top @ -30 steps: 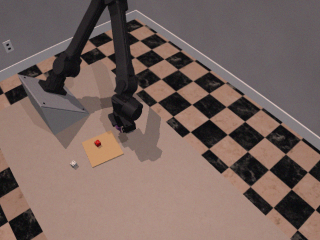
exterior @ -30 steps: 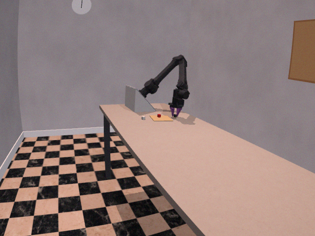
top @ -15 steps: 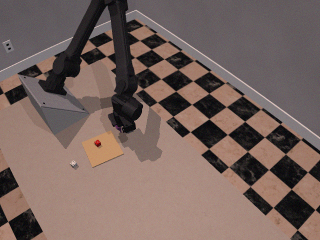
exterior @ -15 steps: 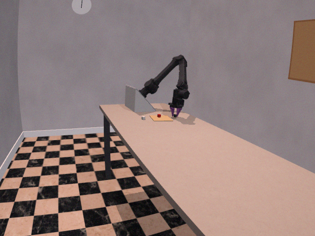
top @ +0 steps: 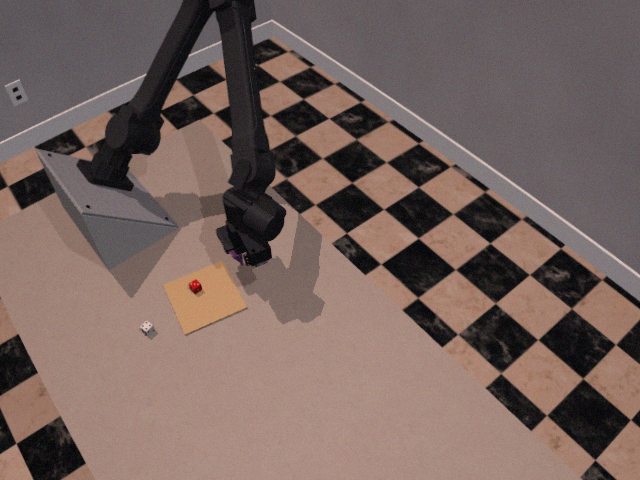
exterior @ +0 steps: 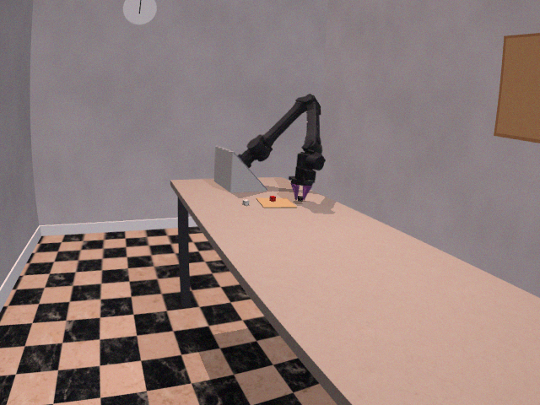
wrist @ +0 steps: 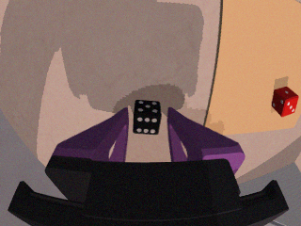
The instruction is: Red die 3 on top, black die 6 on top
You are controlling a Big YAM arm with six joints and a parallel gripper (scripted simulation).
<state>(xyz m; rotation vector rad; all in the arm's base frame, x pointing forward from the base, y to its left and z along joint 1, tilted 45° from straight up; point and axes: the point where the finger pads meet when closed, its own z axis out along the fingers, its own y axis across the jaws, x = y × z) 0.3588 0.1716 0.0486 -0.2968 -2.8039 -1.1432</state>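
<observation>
The black die is right at my hand. From my hand the other things lie so: orange mat (2 cm ahead, 13 cm to the right, 1 cm below); then white die (2 cm ahead, 26 cm to the right); then red die (1 cm behind, 13 cm to the right).
</observation>
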